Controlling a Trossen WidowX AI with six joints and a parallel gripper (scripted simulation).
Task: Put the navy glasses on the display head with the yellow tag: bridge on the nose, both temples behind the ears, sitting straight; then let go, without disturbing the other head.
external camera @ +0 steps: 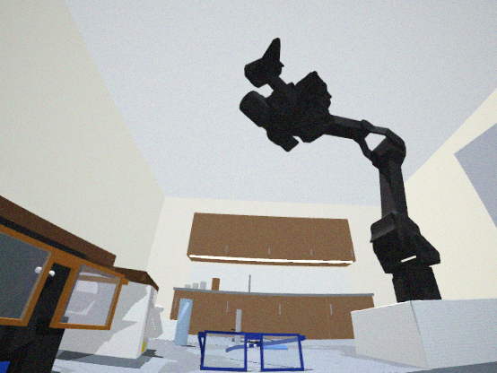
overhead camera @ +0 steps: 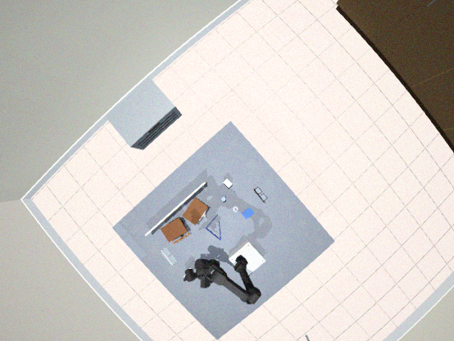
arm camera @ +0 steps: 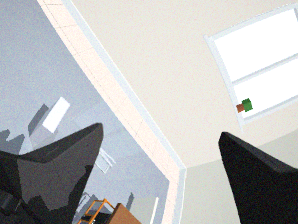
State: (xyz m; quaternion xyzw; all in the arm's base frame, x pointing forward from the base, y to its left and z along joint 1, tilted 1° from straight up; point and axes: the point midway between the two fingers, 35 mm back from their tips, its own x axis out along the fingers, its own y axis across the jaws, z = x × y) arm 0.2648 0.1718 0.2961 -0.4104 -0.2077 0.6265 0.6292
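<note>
My gripper tip is 20 mm short of the thin white post, 460 mm to the left of it and 350 mm above it. The rest, counted from my gripper tip: flat blue piece (80 mm behind, 500 mm to the right, 370 mm below); then white box (200 mm ahead, 570 mm to the right, 350 mm below); then pale blue cylinder (150 mm ahead, 460 mm to the right, 320 mm below).
</note>
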